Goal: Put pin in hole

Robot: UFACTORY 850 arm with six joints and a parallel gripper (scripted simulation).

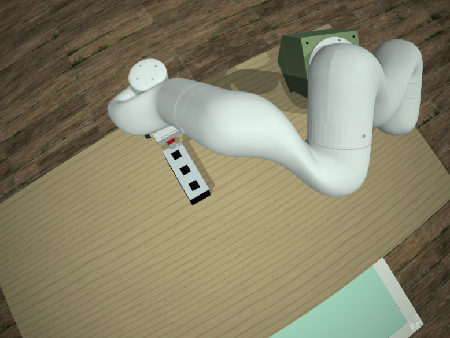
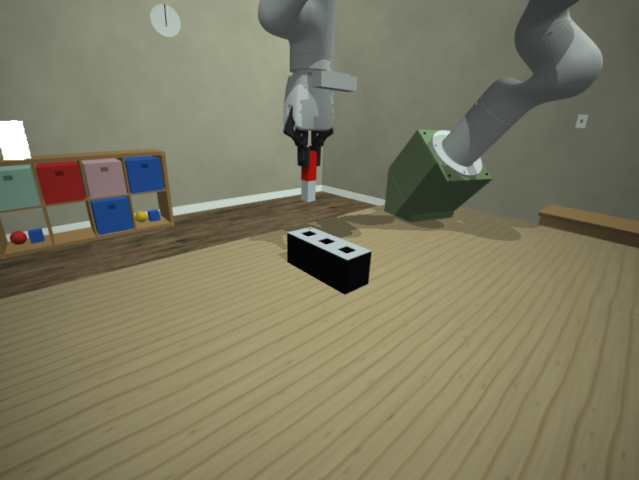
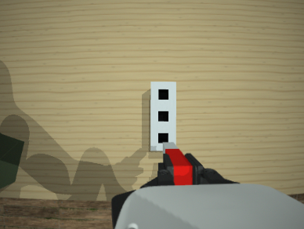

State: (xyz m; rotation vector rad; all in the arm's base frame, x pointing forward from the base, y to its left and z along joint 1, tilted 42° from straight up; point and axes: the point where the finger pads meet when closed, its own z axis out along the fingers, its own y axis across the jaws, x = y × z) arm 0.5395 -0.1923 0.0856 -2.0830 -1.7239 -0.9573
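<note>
The block is 6 cm to the left of my hand and 21 cm below it. Also, from my hand: pin (2 cm below).
</note>
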